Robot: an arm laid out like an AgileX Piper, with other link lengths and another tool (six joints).
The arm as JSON. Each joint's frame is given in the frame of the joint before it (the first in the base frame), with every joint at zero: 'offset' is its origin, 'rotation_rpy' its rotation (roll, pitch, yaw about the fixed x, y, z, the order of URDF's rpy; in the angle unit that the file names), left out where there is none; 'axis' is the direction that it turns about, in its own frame. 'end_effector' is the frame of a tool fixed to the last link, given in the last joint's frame.
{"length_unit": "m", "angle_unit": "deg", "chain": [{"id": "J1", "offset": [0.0, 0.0, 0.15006], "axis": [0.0, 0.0, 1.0]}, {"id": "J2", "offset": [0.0, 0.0, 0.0], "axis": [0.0, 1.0, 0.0]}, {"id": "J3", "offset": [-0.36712, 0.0, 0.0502], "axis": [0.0, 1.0, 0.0]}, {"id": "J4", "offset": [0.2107, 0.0, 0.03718], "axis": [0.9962, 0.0, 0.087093]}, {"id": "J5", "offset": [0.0, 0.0, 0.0], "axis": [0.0, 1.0, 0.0]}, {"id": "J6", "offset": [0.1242, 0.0, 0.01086], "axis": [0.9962, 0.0, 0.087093]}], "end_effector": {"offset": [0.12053, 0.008, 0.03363], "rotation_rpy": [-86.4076, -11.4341, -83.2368]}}
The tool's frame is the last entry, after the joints.
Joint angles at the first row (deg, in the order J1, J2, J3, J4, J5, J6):
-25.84, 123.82, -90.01, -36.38, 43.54, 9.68
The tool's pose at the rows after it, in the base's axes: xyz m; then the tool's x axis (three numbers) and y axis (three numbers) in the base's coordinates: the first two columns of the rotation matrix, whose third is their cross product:
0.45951 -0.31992 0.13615 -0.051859 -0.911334 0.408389 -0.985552 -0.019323 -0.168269
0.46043 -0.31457 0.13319 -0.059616 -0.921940 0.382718 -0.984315 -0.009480 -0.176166
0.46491 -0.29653 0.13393 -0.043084 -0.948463 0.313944 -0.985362 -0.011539 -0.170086
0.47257 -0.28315 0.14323 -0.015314 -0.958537 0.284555 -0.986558 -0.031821 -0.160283
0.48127 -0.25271 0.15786 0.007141 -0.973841 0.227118 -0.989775 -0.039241 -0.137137
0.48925 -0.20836 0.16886 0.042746 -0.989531 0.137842 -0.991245 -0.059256 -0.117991
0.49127 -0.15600 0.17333 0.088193 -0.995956 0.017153 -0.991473 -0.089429 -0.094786
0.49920 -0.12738 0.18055 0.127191 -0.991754 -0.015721 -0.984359 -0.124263 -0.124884
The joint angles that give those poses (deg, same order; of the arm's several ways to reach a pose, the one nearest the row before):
-25.84, 123.82, -90.01, -36.38, 43.54, 9.68
-25.84, 123.82, -90.01, -34.21, 43.49, 8.82
-25.44, 123.70, -92.53, -26.93, 46.58, 2.81
-24.47, 123.70, -96.26, -23.20, 50.71, -1.26
-21.94, 123.70, -102.22, -18.51, 59.01, -4.30
-18.91, 123.70, -107.32, -12.89, 66.92, -6.65
-16.04, 123.70, -110.41, -6.30, 73.62, -8.54
-13.87, 122.84, -110.35, -3.84, 73.45, -8.94

